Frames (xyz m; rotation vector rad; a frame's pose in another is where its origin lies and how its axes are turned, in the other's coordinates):
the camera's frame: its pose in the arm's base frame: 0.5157 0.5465 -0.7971 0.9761 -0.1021 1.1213
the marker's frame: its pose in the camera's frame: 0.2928 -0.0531 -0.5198 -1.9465 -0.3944 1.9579
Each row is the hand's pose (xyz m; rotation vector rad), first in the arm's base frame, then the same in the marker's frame.
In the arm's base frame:
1: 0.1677 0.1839 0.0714 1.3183 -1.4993 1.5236
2: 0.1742 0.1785 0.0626 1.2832 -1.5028 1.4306
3: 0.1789 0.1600 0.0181 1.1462 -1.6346 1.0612
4: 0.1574 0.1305 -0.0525 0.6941 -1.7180 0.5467
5: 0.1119 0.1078 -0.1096 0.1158 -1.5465 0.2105
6: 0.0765 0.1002 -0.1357 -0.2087 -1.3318 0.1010
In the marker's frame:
1: -0.6911 -1.2313 0.3216 0.7433 -0.6609 -1.6917
2: -0.6967 -1.2216 0.3264 0.7132 -0.5713 -1.7375
3: -0.7001 -1.1857 0.3587 0.4612 -0.2760 -1.8518
4: -0.6857 -1.1437 0.4247 0.1230 0.3296 -1.8030
5: -0.6539 -1.1243 0.4914 0.0024 0.9887 -1.5217
6: -0.6275 -1.1224 0.5274 0.0489 1.3564 -1.2894

